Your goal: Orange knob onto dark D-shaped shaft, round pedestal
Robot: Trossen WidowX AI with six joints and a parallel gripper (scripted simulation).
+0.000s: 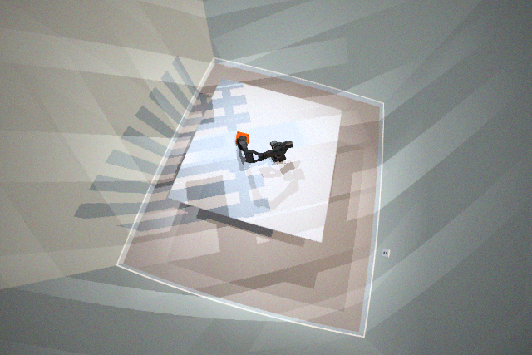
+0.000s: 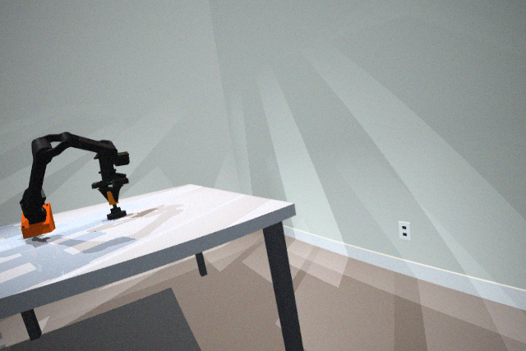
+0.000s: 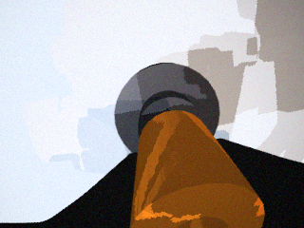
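My gripper tip is now 2 cm below the orange knob. Also, from my gripper tip: dark round pedestal: 4 cm below.
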